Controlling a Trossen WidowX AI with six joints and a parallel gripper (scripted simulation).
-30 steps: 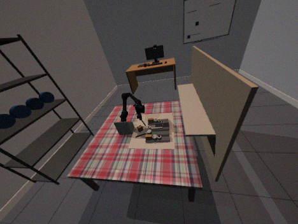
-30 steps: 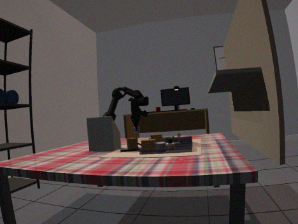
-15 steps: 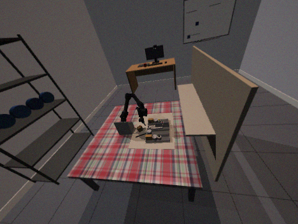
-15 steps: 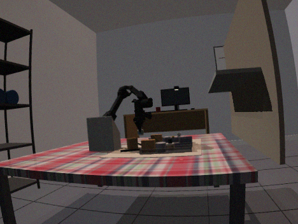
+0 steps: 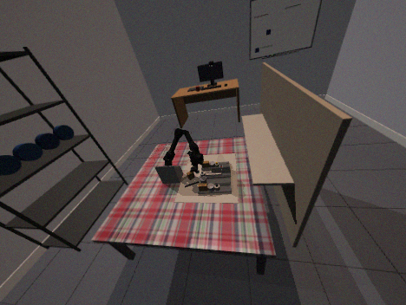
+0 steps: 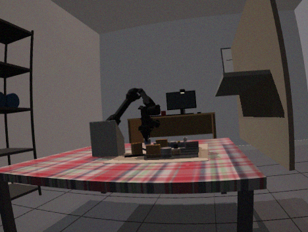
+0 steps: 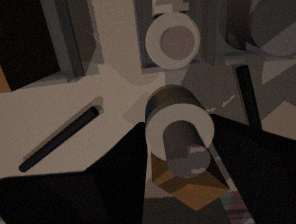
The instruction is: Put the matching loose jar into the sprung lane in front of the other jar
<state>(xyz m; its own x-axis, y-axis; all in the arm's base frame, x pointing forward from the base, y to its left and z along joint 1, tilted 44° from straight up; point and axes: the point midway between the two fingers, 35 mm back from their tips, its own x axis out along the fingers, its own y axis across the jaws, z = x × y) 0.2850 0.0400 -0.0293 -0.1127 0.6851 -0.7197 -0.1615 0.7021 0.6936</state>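
The grey lane rack lies 190 mm ahead of my gripper tip, 60 mm below it and 50 mm to the left of it. From my gripper tip the other things lie so: wooden shelf wall: 660 mm ahead, 320 mm above, 90 mm to the left.
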